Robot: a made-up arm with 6 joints.
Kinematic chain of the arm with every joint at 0, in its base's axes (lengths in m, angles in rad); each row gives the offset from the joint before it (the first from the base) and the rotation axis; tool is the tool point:
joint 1: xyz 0 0 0.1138 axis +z
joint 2: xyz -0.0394 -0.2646 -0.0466 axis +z
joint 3: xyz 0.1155 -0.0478 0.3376 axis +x
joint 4: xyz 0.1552 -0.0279 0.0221 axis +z
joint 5: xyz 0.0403 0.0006 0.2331 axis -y
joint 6: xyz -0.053 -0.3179 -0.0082 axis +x
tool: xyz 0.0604 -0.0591 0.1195
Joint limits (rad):
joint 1: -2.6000..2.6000
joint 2: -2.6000..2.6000
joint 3: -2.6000..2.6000
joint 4: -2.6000..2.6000
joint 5: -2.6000..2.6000
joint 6: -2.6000..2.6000
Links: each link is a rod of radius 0.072 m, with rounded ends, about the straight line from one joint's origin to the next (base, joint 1, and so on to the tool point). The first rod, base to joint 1, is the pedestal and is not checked.
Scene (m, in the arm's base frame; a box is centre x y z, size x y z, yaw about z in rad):
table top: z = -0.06
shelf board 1: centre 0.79 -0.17 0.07 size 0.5 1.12 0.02 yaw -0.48
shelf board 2: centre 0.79 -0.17 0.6 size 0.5 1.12 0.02 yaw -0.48
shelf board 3: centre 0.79 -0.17 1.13 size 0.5 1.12 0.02 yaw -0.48
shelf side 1: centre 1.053 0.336 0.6 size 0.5 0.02 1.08 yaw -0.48
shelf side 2: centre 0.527 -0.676 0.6 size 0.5 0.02 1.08 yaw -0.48
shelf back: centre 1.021 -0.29 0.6 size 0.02 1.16 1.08 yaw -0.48
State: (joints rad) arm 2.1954 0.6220 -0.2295 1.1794 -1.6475 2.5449
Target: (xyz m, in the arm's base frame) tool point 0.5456 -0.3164 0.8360
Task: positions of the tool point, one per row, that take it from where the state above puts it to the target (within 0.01 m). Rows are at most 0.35 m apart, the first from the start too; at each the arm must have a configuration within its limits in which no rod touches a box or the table.
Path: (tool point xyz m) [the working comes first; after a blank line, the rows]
Joints at the target: 0.7412 -0.2627 -0.4588 0.3649 -1.8781 2.4448
Straight joint move there: clear.

1: 0.0891 0.5888 0.7388
2: 0.3829 0.4958 0.7652
3: 0.5871 0.2630 0.7911
4: 0.6439 -0.0375 0.8152
5: 0.5456 -0.3164 0.8360

